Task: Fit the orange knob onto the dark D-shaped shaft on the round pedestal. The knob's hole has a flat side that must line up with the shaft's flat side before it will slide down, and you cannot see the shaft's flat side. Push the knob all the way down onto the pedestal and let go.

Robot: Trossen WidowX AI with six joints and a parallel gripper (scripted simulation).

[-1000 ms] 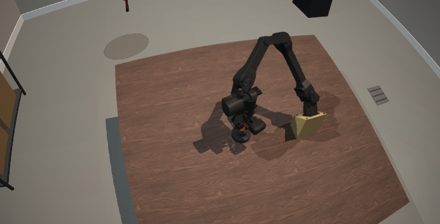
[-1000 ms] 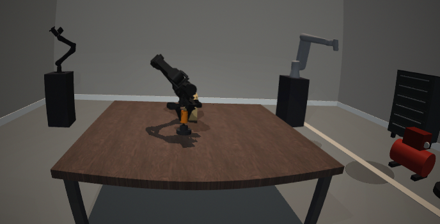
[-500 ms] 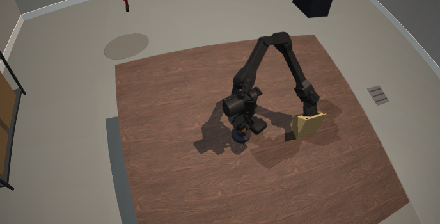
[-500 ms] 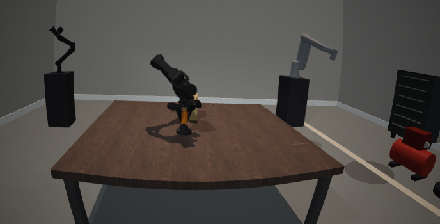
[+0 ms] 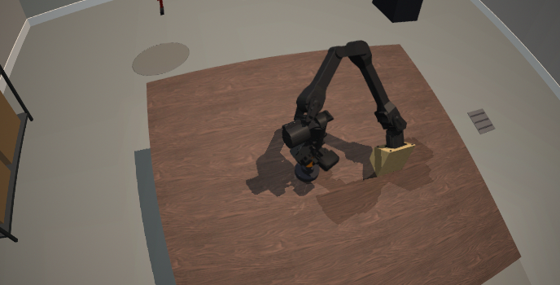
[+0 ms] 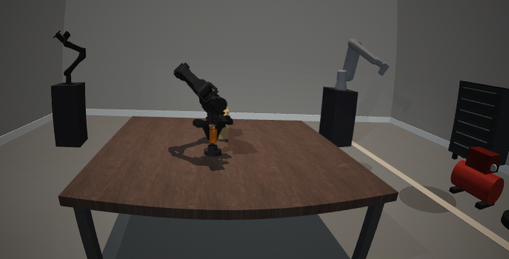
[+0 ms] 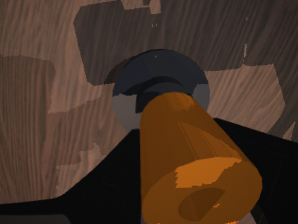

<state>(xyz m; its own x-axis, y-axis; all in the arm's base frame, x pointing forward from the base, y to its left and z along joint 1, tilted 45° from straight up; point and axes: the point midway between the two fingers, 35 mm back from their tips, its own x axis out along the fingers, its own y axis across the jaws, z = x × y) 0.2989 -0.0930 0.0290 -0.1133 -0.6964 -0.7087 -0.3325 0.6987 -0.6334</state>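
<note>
The orange knob lies 20 mm above my gripper tip. The rest, counted from my gripper tip: dark round pedestal 40 mm below.
</note>
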